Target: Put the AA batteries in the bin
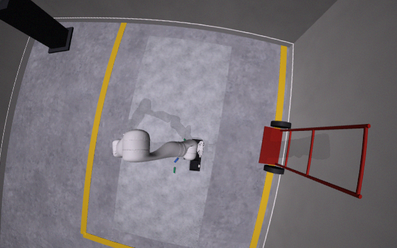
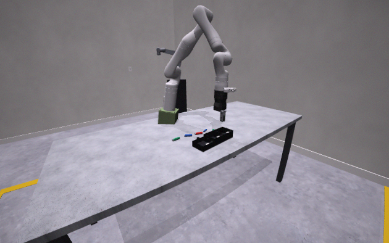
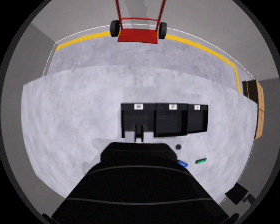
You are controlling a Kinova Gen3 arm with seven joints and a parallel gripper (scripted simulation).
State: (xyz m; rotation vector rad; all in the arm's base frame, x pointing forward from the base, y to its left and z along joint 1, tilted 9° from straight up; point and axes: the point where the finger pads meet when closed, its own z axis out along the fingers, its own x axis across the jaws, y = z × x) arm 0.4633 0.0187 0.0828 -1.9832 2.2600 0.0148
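Now: the red battery 130 mm behind my hand, 110 mm below it and 70 mm to the right of it. From my hand the other things lie so: small dark thing 120 mm to the right, 110 mm below, 90 mm behind; then black bin 100 mm below, 90 mm to the right.
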